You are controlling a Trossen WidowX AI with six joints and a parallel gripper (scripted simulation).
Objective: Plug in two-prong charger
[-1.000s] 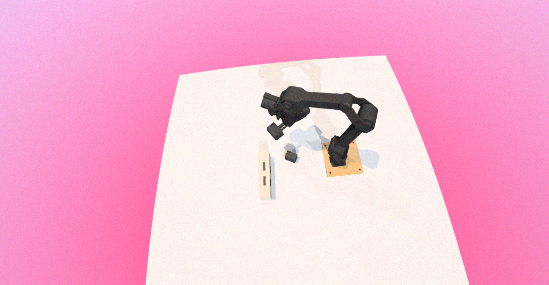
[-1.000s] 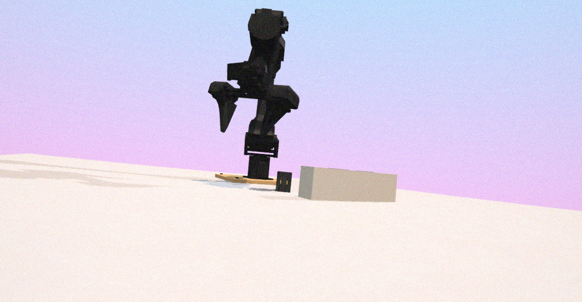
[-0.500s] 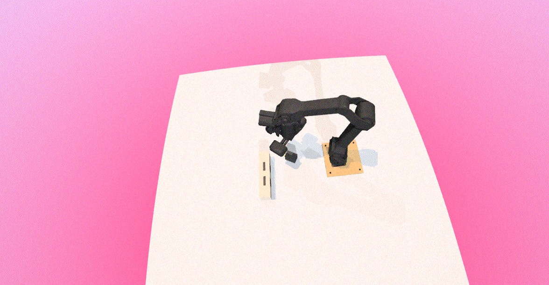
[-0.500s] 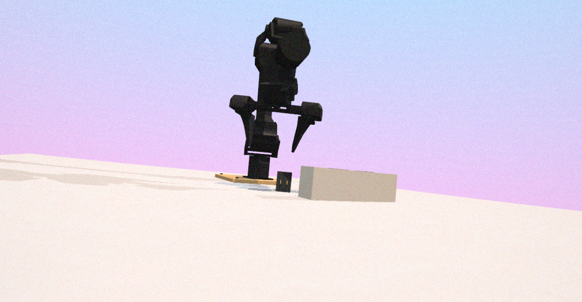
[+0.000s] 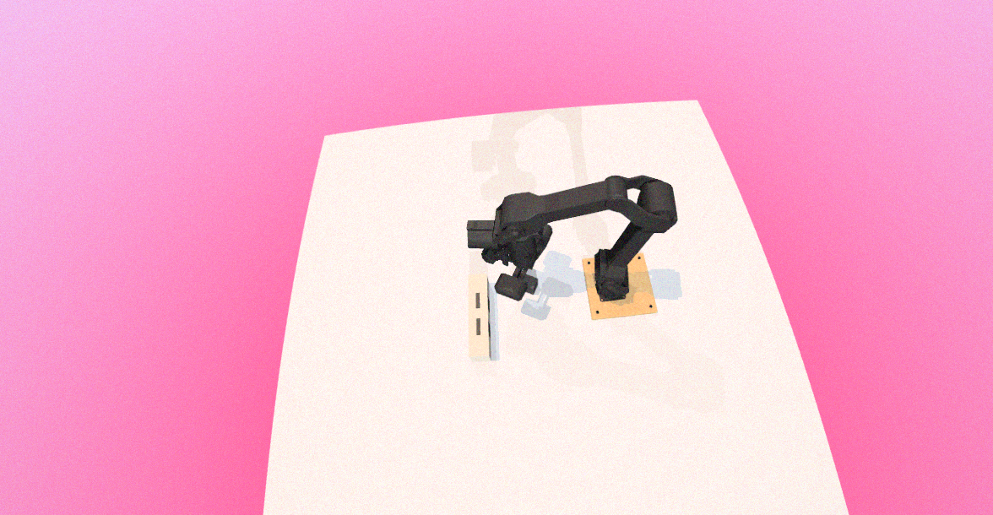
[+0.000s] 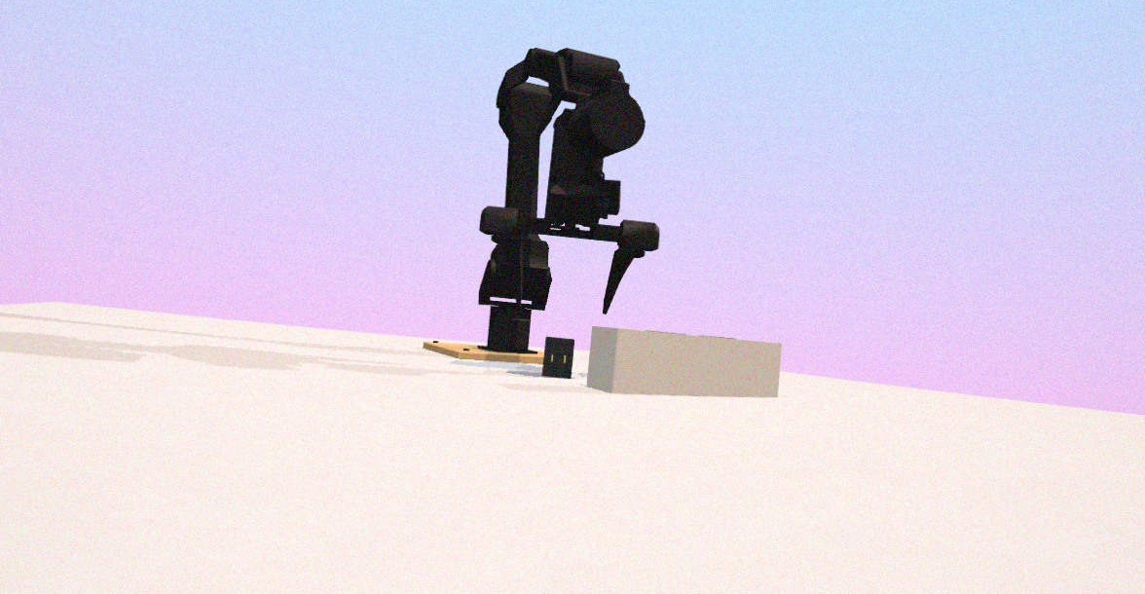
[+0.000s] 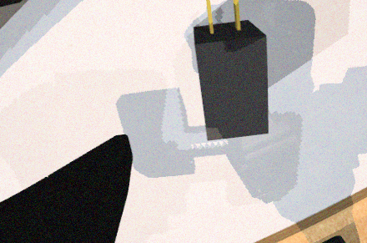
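The two-prong charger is 5 cm below my gripper tip, 2 cm ahead of it and 1 cm to the right of it.
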